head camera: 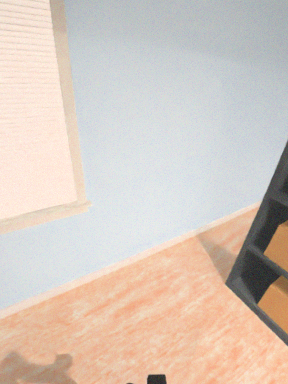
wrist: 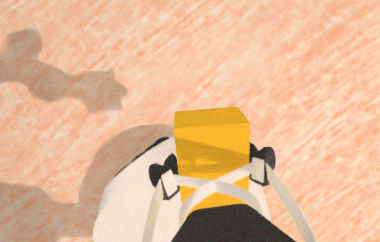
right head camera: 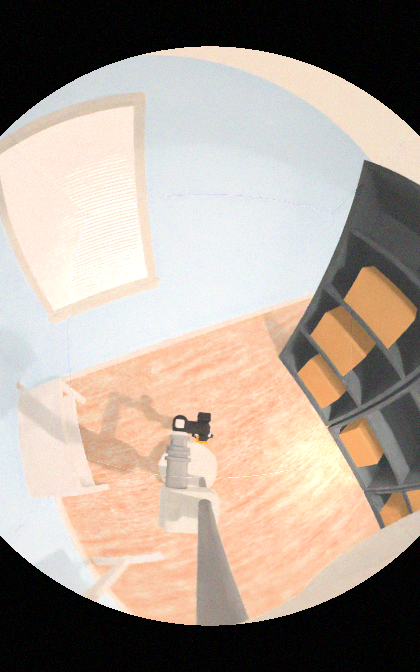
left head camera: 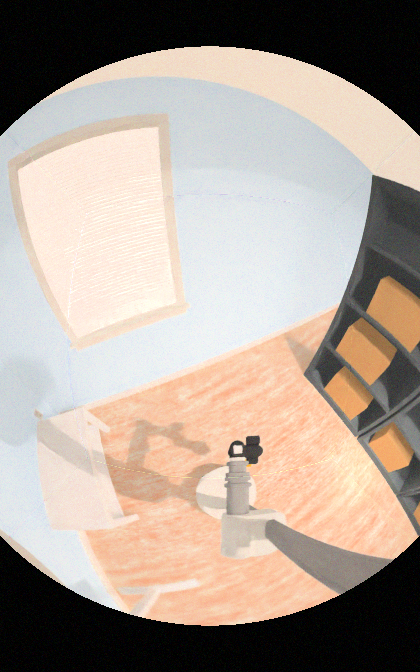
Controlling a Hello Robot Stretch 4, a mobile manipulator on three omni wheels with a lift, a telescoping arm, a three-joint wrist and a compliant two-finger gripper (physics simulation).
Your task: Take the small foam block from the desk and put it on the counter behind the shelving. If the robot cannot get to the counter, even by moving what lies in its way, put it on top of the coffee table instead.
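Frame: origin at the robot's base, x up, y left, z back, level; centimetres.
Where they show: gripper, fingertip midpoint: point(wrist: 210, 161).
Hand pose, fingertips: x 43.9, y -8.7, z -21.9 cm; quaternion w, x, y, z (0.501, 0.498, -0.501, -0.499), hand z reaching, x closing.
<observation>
After its pixels a point has its place.
The small foam block point(wrist: 212, 140) {z -24.9, x 49.3, y -9.1 cm} is a yellow block held upright between the fingertips in the wrist view, above the floor and part of the robot's white base. My gripper point(wrist: 210, 161) {z -21.9, x 43.9, y -8.7 cm} is shut on it. In the right head view my gripper point(right head camera: 202, 436) is seen from above, with a bit of yellow at the fingers. The dark shelving point(head camera: 265, 258) {z -93.2, x 50.2, y -94.3 cm} point(left head camera: 360, 306) point(right head camera: 336, 296) stands on the right. A low pale table point(left head camera: 65, 500) point(right head camera: 45, 465), which looks like the coffee table, stands by the wall at the left. The counter and the desk top do not show.
Orange boxes point(left head camera: 367, 350) point(right head camera: 342, 335) sit in the shelving. A wall with a window point(head camera: 35, 110) {z -108.6, x 138.4, y 47.3 cm} point(left head camera: 120, 235) runs behind the floor. Pale legs or a low frame point(left head camera: 160, 586) point(right head camera: 130, 559) show at the lower left. A narrow strip of floor shows between shelving and wall.
</observation>
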